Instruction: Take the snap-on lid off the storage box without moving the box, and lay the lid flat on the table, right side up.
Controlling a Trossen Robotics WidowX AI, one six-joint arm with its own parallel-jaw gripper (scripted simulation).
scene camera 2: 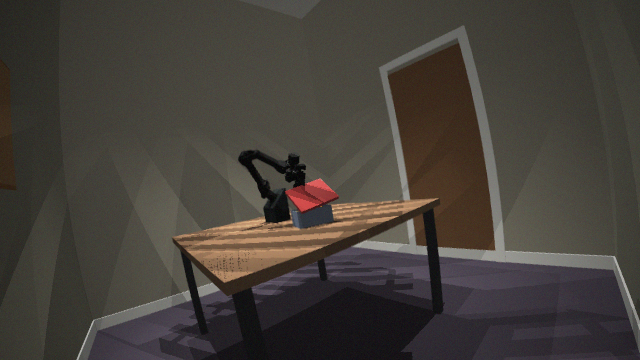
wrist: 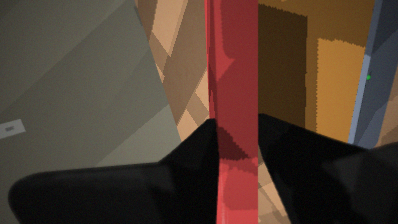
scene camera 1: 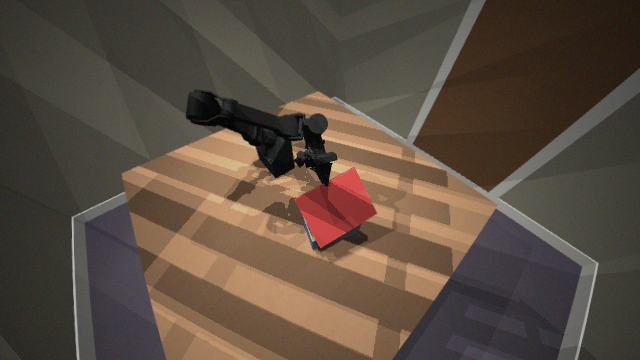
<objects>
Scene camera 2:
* red lid: 312,195
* box: 323,214
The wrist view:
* my gripper: 235,125
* red lid: 231,40
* box: 324,73
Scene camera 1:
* my gripper: 325,185
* red lid: 330,211
</objects>
